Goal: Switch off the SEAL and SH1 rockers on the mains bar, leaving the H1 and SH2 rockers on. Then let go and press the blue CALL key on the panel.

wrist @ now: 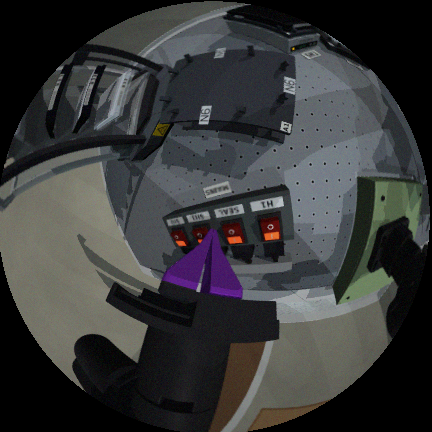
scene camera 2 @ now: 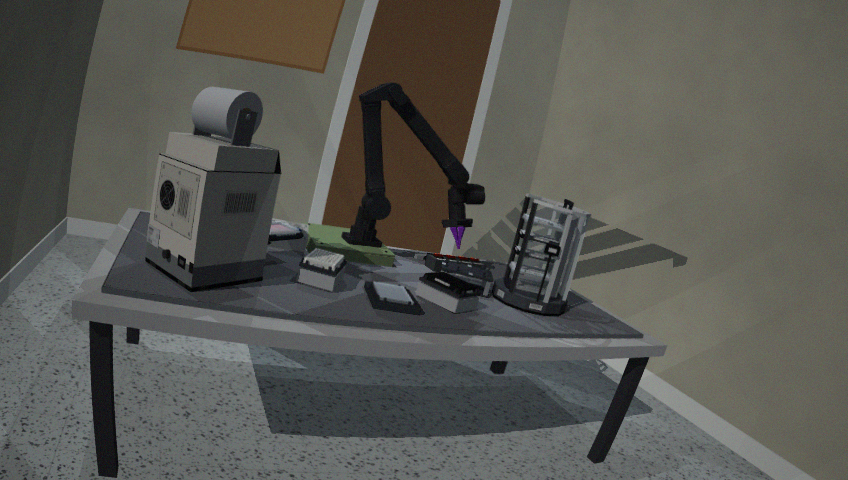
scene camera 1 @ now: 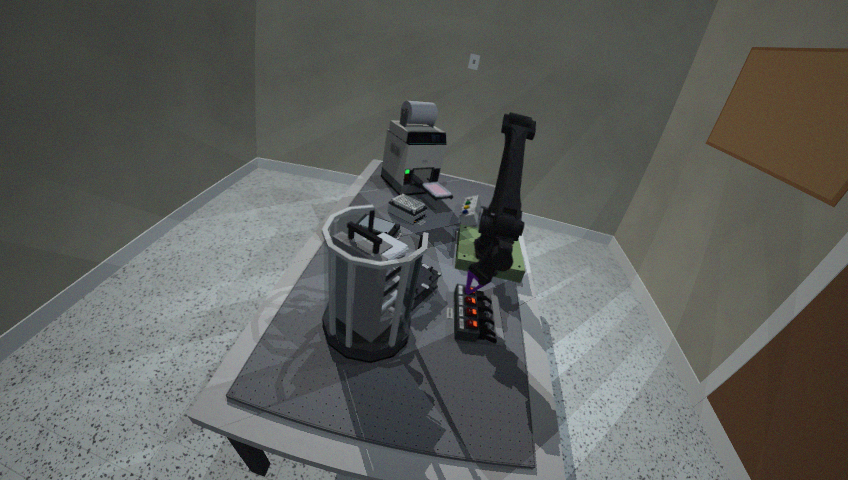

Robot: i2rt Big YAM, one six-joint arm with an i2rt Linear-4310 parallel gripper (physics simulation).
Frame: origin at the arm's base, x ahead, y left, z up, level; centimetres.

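Seen in the pictures: gripper, fingertip midpoint: point(wrist: 211, 232) point(scene camera 2: 458, 249) point(scene camera 1: 466, 293); arm's base, origin of the base link: point(scene camera 2: 361, 241).
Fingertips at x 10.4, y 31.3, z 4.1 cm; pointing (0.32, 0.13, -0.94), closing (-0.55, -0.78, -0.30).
Observation:
Offsets run from my fingertips to a thing's top centre.
The mains bar point(scene camera 1: 467, 334) point(scene camera 2: 458, 265) point(wrist: 288, 220) lies on the table with four red rockers in a row. In the wrist view the H1 rocker {dz -2.8, dx -2.3, dy -5.9 cm} point(wrist: 270, 228), SEAL rocker {dz -2.8, dx -2.3, dy -0.9 cm} point(wrist: 232, 232) and SH2 rocker {dz -2.8, dx -2.2, dy +9.1 cm} point(wrist: 178, 237) show lit orange parts. The SH1 rocker {dz -2.8, dx -2.2, dy +4.1 cm} point(wrist: 200, 234) also shows some orange, but is partly hidden by the fingertips. My gripper point(scene camera 1: 468, 291) point(scene camera 2: 458, 246) point(wrist: 211, 232) is shut and empty, its purple tips pointing down; scene camera 2 shows them above the bar. The panel {dz +0.3, dx -6.6, dy -63.5 cm} point(scene camera 1: 471, 215) with coloured keys stands beyond the green base; its blue key {dz -0.7, dx -2.9, dy -56.5 cm} point(scene camera 1: 465, 211) looks small.
A clear-walled carousel {dz +26.8, dx +28.3, dy +12.6 cm} point(scene camera 1: 367, 297) point(scene camera 2: 544, 261) point(wrist: 100, 100) stands across from the bar. A dark N6 platform {dz -0.5, dx +16.9, dy -6.3 cm} point(wrist: 230, 85) lies beyond the bar in the wrist view. The green arm base point(scene camera 1: 467, 261) point(scene camera 2: 324, 240) point(wrist: 360, 235) is beside the bar. A tall machine {dz +37.5, dx +25.6, dy -89.5 cm} point(scene camera 1: 410, 154) point(scene camera 2: 220, 208) stands at the table's far end.

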